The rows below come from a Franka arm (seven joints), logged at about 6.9 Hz.
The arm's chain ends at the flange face. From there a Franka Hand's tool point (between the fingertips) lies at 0.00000 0.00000 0.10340 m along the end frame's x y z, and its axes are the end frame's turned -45 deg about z.
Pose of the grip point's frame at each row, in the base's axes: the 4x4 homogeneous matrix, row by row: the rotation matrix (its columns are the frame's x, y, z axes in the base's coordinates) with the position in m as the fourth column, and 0 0 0 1 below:
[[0.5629, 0.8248, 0.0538, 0.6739], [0.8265, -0.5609, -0.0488, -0.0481], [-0.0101, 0.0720, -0.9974, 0.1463], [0, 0, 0, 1]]
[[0.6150, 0.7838, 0.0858, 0.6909], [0.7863, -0.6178, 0.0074, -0.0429], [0.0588, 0.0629, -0.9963, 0.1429], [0, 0, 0, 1]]
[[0.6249, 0.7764, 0.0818, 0.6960], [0.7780, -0.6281, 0.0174, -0.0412], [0.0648, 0.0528, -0.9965, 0.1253], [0, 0, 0, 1]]
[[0.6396, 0.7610, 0.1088, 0.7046], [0.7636, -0.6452, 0.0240, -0.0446], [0.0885, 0.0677, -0.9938, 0.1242], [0, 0, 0, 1]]
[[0.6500, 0.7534, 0.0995, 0.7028], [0.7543, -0.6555, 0.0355, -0.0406], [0.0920, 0.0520, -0.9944, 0.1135], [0, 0, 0, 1]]
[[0.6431, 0.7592, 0.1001, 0.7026], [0.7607, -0.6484, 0.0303, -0.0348], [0.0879, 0.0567, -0.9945, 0.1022], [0, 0, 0, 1]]
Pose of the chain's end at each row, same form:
[[0.9813, 0.1852, 0.0538, 0.6683], [0.1878, -0.9810, -0.0488, -0.0431], [0.0438, 0.0581, -0.9974, 0.2494], [0, 0, 0, 1]]
[[0.9891, 0.1194, 0.0858, 0.6820], [0.1191, -0.9928, 0.0074, -0.0437], [0.0861, 0.0029, -0.9963, 0.2459], [0, 0, 0, 1]]
[[0.9909, 0.1071, 0.0818, 0.6875], [0.1060, -0.9943, 0.0174, -0.0430], [0.0832, -0.0085, -0.9965, 0.2283], [0, 0, 0, 1]]
[[0.9904, 0.0858, 0.1088, 0.6934], [0.0837, -0.9962, 0.0240, -0.0471], [0.1105, -0.0147, -0.9938, 0.2270], [0, 0, 0, 1]]
[[0.9924, 0.0731, 0.0995, 0.6925], [0.0699, -0.9969, 0.0355, -0.0443], [0.1018, -0.0283, -0.9944, 0.2163], [0, 0, 0, 1]]
[[0.9916, 0.0821, 0.1001, 0.6922], [0.0794, -0.9964, 0.0303, -0.0379], [0.1022, -0.0221, -0.9945, 0.2050], [0, 0, 0, 1]]

